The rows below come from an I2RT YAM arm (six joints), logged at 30 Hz.
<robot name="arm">
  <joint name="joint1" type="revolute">
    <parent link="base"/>
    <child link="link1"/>
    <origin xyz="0 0 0.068" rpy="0 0 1.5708"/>
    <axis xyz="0 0 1"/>
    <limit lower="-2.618" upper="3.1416"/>
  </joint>
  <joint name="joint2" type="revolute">
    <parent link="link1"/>
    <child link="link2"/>
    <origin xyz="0.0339 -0.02 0.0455" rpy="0 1.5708 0"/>
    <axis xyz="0 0 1"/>
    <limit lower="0" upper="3.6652"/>
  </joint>
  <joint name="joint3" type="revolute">
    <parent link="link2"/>
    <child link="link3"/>
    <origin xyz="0 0.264 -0.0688" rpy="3.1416 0 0"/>
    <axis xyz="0 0 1"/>
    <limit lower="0" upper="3.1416"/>
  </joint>
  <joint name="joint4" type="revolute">
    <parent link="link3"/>
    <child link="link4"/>
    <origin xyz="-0.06 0.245 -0.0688" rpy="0 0 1.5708"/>
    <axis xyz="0 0 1"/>
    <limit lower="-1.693" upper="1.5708"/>
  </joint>
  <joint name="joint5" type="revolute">
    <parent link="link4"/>
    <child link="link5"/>
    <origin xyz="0.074 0.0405 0.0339" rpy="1.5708 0 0"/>
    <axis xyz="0 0 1"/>
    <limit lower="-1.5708" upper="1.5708"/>
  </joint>
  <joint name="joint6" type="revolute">
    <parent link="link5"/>
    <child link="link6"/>
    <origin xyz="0.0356 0 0.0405" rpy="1.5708 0 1.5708"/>
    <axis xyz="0 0 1"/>
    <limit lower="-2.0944" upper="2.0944"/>
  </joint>
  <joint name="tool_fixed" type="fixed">
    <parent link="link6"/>
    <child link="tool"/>
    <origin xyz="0 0 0" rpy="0 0 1.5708"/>
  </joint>
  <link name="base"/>
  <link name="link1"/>
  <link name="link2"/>
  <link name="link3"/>
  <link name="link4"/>
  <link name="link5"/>
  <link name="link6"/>
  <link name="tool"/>
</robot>
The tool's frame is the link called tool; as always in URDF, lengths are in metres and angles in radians.
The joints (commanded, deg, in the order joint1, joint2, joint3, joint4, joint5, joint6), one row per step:
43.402 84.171 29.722 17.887 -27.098 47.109
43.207 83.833 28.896 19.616 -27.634 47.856
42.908 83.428 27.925 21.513 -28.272 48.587
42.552 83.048 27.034 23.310 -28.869 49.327
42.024 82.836 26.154 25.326 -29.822 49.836
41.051 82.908 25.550 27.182 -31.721 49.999
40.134 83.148 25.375 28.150 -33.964 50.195
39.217 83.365 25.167 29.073 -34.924 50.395
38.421 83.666 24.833 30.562 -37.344 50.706
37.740 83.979 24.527 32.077 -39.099 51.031
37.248 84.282 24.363 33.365 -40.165 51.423
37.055 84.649 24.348 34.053 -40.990 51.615
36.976 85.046 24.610 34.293 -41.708 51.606
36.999 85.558 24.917 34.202 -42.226 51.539
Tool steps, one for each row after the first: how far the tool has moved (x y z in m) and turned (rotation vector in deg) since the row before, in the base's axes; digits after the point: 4 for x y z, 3 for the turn. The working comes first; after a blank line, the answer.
Tool pose at each row, in the base's axes (x y z in m, rotation vector in deg; the steps are taken from these numbers as rounded here):
0.1846 0.1969 0.1487 -12.643 142.704 74.972
0.1838 0.1953 0.1489 -12.206 141.735 76.381
0.1829 0.1930 0.1489 -11.784 140.652 77.876
0.1823 0.1907 0.1491 -11.273 139.595 79.269
0.1823 0.1881 0.1491 -11.136 138.392 80.845
0.1840 0.1850 0.1491 -11.549 137.277 82.875
0.1859 0.1827 0.1492 -12.082 136.907 84.961
0.1884 0.1800 0.1489 -11.651 136.373 85.768
0.1896 0.1779 0.1488 -12.533 135.724 88.197
0.1909 0.1761 0.1488 -13.097 134.946 90.018
0.1922 0.1750 0.1490 -13.274 134.232 91.244
0.1929 0.1749 0.1486 -13.628 134.035 92.115
0.1939 0.1756 0.1487 -14.173 133.977 92.782
0.1947 0.1767 0.1479 -14.555 134.334 93.166

-0.0008 -0.0016 0.0002 1.235 -0.069 -0.151
-0.0009 -0.0023 0.0000 1.328 -0.112 -0.142
-0.0006 -0.0023 0.0002 1.272 -0.093 -0.214
0.0000 -0.0026 0.0000 1.391 -0.220 0.044
0.0017 -0.0031 0.0000 1.545 -0.097 0.587
0.0019 -0.0023 0.0001 1.247 0.482 0.945
0.0025 -0.0027 -0.0003 0.719 0.096 -0.161
0.0012 -0.0021 -0.0001 1.498 0.344 1.206
0.0013 -0.0018 0.0000 1.251 0.098 0.752
0.0013 -0.0011 0.0002 0.945 0.005 0.321
0.0007 -0.0001 -0.0004 0.506 0.156 0.481
0.0010 0.0007 0.0001 0.315 0.099 0.569
0.0008 0.0011 -0.0008 -0.004 0.311 0.509

